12 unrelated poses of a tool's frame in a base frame.
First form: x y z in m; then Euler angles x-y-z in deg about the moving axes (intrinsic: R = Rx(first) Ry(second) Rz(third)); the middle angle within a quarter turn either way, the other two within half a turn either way.
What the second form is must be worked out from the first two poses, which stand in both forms.
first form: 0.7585 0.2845 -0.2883 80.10 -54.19 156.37
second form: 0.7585 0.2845 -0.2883 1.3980 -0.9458 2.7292
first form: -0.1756 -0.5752 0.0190 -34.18 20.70 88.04
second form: -0.1756 -0.5752 0.0190 -0.5966 0.3613 1.5366
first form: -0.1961 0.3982 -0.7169 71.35 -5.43 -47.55
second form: -0.1961 0.3982 -0.7169 1.2453 -0.0948 -0.8299
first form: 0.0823 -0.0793 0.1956 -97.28 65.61 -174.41
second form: 0.0823 -0.0793 0.1956 -1.6979 1.1451 -3.0440
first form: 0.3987 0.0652 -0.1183 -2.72 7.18 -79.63
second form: 0.3987 0.0652 -0.1183 -0.0475 0.1253 -1.3898
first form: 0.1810 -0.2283 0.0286 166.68 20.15 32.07
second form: 0.1810 -0.2283 0.0286 2.9091 0.3517 0.5597
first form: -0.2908 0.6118 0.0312 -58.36 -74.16 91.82
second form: -0.2908 0.6118 0.0312 -1.0186 -1.2943 1.6026
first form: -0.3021 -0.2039 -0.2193 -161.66 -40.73 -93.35
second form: -0.3021 -0.2039 -0.2193 -2.8215 -0.7109 -1.6293
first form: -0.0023 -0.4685 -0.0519 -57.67 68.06 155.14
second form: -0.0023 -0.4685 -0.0519 -1.0065 1.1879 2.7077
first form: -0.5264 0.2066 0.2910 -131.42 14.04 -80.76
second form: -0.5264 0.2066 0.2910 -2.2937 0.2450 -1.4095
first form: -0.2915 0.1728 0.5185 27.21 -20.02 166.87
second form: -0.2915 0.1728 0.5185 0.4749 -0.3494 2.9124
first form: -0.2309 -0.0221 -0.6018 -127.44 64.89 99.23
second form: -0.2309 -0.0221 -0.6018 -2.2242 1.1325 1.7319
